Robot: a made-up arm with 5 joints.
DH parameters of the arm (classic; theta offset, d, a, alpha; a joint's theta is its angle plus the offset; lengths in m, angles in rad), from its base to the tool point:
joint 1: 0 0.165 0 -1.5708
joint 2: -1.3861 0 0.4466 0
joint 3: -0.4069 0 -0.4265 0
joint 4: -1.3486 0 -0.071 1.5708
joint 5: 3.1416 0.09 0 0
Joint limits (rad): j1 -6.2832..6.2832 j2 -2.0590..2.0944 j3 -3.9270..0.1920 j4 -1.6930..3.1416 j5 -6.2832..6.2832
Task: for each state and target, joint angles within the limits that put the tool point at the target. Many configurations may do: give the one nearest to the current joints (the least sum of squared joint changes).
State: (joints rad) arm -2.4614 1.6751 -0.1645 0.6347 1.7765
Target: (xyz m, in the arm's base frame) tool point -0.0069 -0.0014 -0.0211
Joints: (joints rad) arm -2.9413 1.0308 -0.0086 0.8198 1.7765
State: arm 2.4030 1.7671 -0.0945 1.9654 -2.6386
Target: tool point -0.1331 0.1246 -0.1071
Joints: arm 2.3892 1.2146 -0.6224 2.0913 -2.6386
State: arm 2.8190 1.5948 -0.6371 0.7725 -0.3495
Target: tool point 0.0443 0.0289 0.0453
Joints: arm 3.7196 1.3202 0.0423 1.1308 -0.3495
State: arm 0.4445 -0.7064 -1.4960 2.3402 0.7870
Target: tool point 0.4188 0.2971 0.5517
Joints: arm 0.6170 0.0176 -1.5165 2.1490 0.7870
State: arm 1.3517 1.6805 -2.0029 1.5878 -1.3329
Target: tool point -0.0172 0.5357 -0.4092
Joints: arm 1.6029 1.6297 -1.8517 1.6712 -1.3329
